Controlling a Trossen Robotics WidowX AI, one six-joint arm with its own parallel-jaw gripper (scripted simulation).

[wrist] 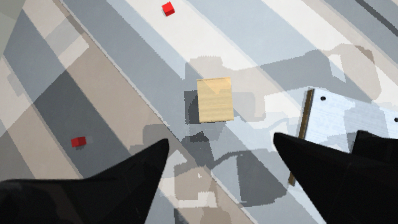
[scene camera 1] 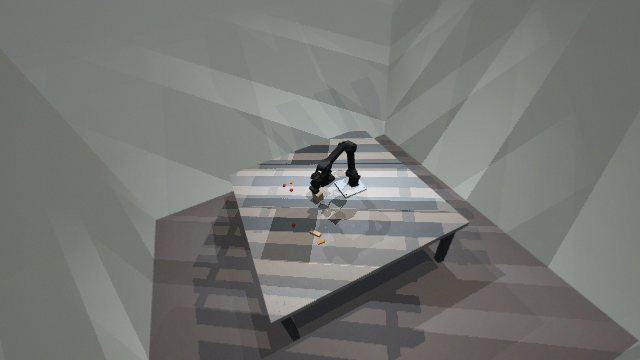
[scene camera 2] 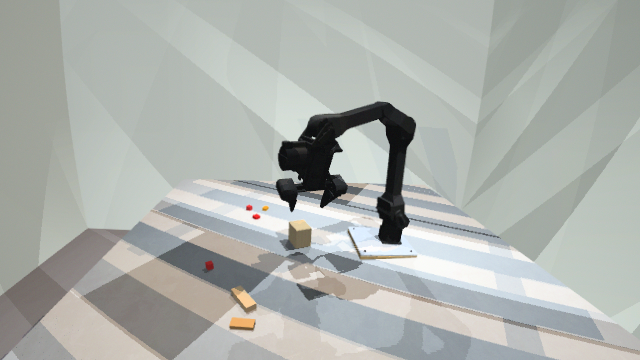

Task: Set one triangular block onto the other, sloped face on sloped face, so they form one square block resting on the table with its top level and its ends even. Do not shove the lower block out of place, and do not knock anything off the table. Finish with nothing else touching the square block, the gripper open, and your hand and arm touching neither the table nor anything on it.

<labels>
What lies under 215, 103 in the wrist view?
A tan wooden block.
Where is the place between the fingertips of my gripper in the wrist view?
220, 140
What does my gripper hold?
Nothing.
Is my gripper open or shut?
Open.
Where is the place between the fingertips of my gripper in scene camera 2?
306, 209
</labels>
